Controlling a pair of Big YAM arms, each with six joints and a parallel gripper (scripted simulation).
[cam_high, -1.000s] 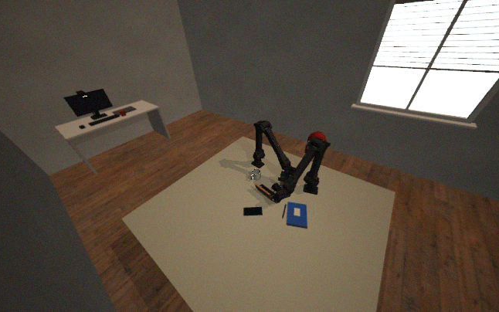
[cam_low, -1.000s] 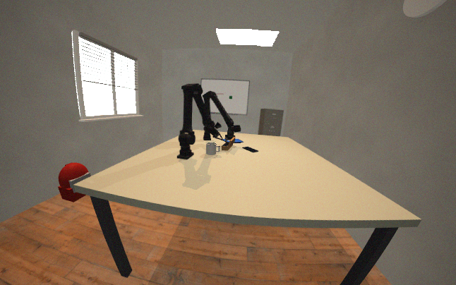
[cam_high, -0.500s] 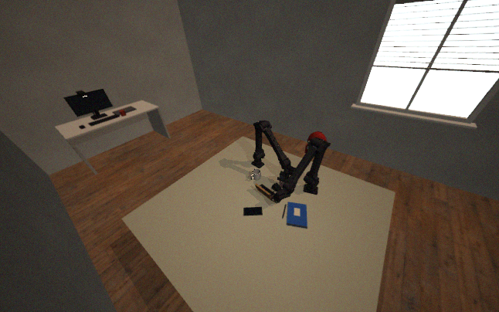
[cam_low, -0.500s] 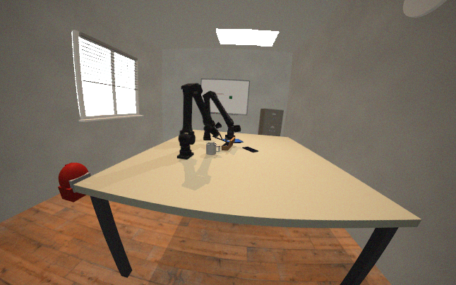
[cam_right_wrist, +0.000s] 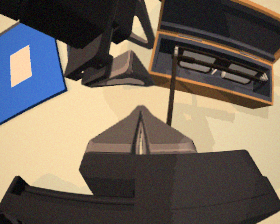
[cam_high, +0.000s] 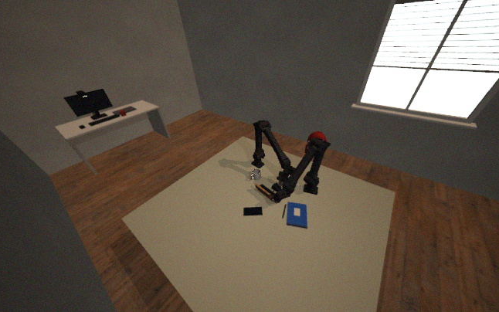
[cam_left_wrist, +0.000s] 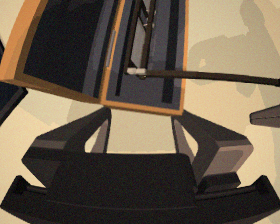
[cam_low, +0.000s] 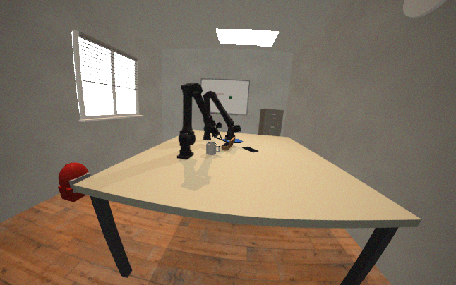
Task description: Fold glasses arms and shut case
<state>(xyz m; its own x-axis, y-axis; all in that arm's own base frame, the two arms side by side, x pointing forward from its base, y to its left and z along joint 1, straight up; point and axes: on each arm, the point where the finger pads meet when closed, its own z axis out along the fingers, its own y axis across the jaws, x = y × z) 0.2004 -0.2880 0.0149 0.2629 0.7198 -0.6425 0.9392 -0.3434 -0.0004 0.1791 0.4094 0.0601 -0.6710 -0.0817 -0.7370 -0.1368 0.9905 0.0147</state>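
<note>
Right now my right hand is 90 mm to the left of the glasses case, 90 mm short of it and 10 mm above it.
</note>
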